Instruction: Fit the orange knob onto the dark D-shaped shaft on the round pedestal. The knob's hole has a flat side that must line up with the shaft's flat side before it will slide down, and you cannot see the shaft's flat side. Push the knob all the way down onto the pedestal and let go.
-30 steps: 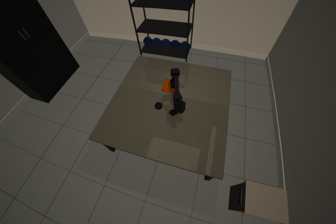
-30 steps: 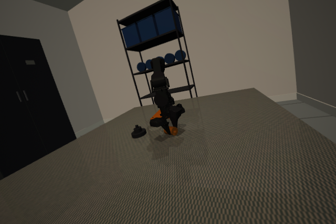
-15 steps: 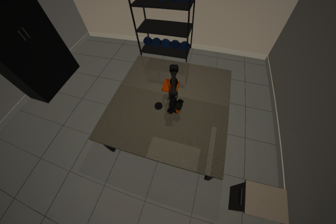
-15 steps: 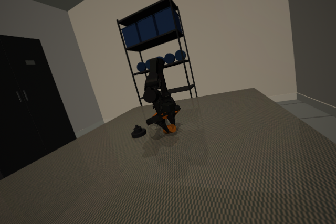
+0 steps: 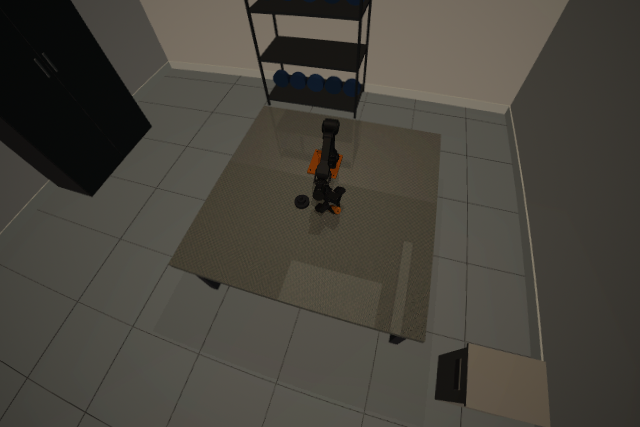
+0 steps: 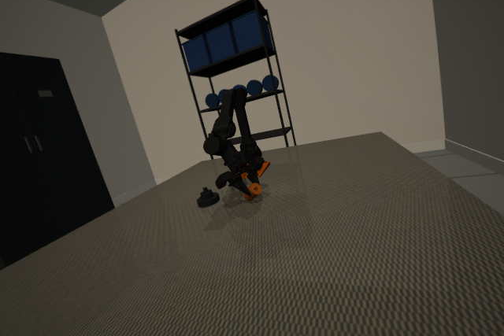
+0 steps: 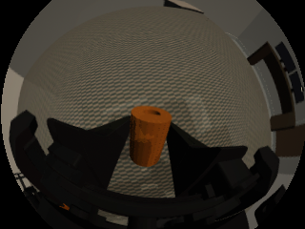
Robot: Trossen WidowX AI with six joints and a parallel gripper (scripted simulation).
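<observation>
Now: gripper tip 10 mm to the left of the orange knob and 10 mm past it. Also, from my gripper tip: pedestal (210 mm to the right, 40 mm behind).
</observation>
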